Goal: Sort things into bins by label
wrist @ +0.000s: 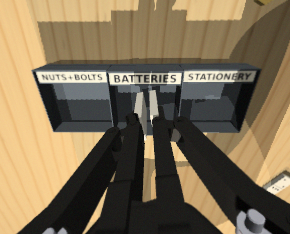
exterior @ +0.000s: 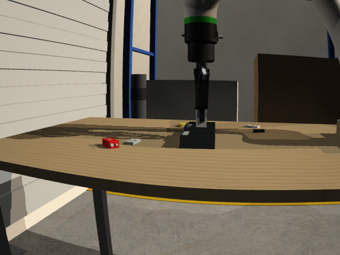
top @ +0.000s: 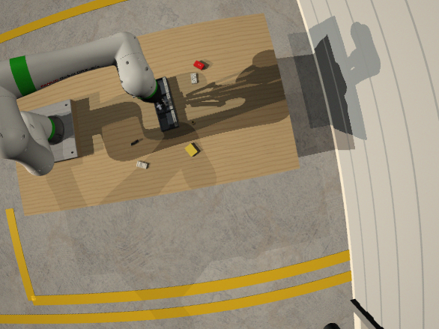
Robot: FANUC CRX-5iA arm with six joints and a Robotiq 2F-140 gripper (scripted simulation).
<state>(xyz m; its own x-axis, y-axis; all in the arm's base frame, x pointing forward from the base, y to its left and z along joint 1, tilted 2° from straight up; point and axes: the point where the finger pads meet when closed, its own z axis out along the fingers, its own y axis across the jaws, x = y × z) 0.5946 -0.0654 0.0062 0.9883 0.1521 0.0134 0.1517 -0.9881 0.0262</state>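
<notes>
Now: the black three-part bin 30 mm below my hand. Also, from my hand: yellow pad (60 mm ahead, 240 mm to the right, 40 mm below); nut (110 mm ahead, 120 mm to the right, 50 mm below); black piece (190 mm behind, 130 mm to the right, 40 mm below).
</notes>
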